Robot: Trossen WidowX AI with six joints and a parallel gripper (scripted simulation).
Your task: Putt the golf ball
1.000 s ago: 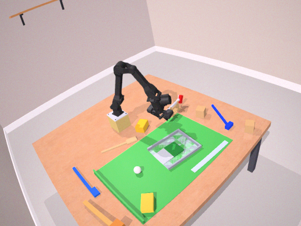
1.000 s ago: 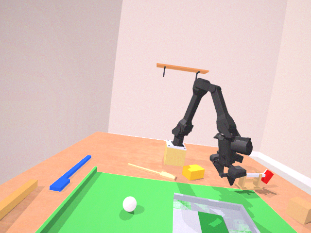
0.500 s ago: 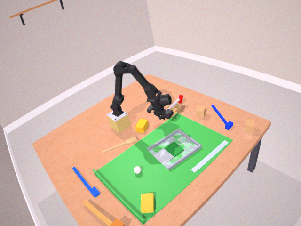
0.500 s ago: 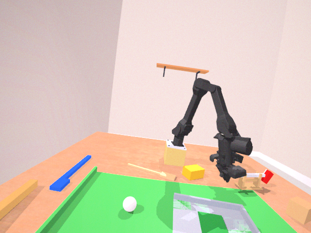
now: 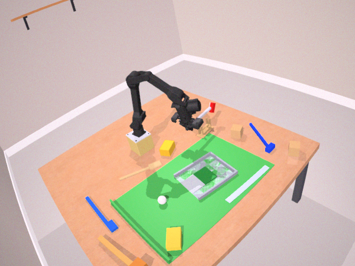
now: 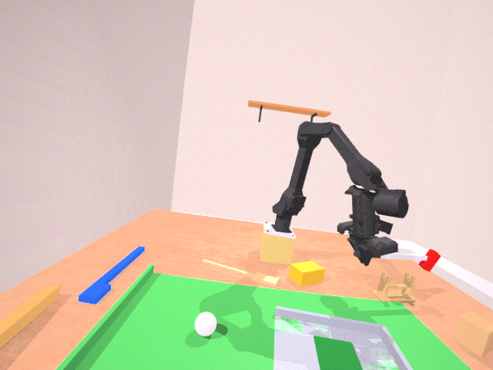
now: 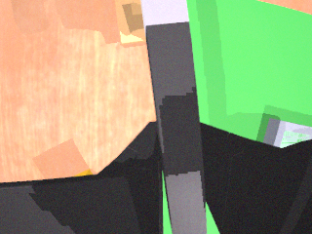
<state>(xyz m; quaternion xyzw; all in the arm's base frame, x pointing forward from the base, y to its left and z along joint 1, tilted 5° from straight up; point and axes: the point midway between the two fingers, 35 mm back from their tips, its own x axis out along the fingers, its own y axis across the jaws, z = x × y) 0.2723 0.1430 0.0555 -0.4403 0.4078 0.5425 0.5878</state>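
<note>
My gripper tip is 12 cm to the right of the red putter and 3 cm below it. Also, from my gripper tip: white golf ball (44 cm to the right, 12 cm ahead, 8 cm below); wooden stand (13 cm to the left, 7 cm below); white strip (43 cm ahead, 14 cm to the right, 10 cm below).
</note>
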